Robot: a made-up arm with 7 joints. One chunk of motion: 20 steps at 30 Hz.
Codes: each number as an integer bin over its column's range. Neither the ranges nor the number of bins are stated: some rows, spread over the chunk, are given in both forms.
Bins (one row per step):
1: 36 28 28 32 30 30
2: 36 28 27 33 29 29
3: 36 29 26 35 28 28
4: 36 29 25 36 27 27
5: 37 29 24 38 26 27
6: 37 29 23 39 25 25
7: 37 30 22 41 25 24
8: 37 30 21 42 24 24
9: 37 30 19 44 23 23
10: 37 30 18 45 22 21
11: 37 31 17 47 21 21
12: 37 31 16 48 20 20
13: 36 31 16 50 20 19
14: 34 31 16 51 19 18
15: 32 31 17 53 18 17
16: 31 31 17 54 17 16
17: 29 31 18 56 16 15
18: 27 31 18 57 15 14
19: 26 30 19 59 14 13
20: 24 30 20 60 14 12
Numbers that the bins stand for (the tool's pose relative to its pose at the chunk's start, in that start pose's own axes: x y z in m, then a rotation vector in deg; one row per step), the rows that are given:
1: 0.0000 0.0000 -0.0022 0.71 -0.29 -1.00
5: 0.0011 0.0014 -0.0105 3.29 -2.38 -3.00
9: 0.0011 0.0029 -0.0208 5.87 -3.96 -5.67
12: 0.0011 0.0043 -0.0270 7.58 -5.53 -7.67
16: -0.0056 0.0043 -0.0249 10.16 -7.10 -10.34
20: -0.0133 0.0029 -0.0187 12.73 -8.68 -13.01
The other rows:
2: 0.0000 0.0000 -0.0043 1.14 -0.81 -1.66
3: 0.0000 0.0014 -0.0063 2.00 -1.34 -2.33
4: 0.0000 0.0014 -0.0084 2.43 -1.86 -3.00
6: 0.0011 0.0014 -0.0125 3.72 -2.91 -4.33
7: 0.0011 0.0029 -0.0146 4.58 -2.91 -5.00
8: 0.0011 0.0029 -0.0167 5.01 -3.43 -5.00
10: 0.0011 0.0029 -0.0229 6.29 -4.48 -7.00
11: 0.0011 0.0043 -0.0249 7.15 -5.01 -7.00
13: 0.0000 0.0043 -0.0270 8.44 -5.53 -8.34
14: -0.0022 0.0043 -0.0270 8.87 -6.06 -9.01
15: -0.0044 0.0043 -0.0249 9.73 -6.58 -9.67
17: -0.0078 0.0043 -0.0229 11.02 -7.63 -11.01
18: -0.0100 0.0043 -0.0229 11.44 -8.15 -11.68
19: -0.0111 0.0029 -0.0208 12.30 -8.68 -12.34

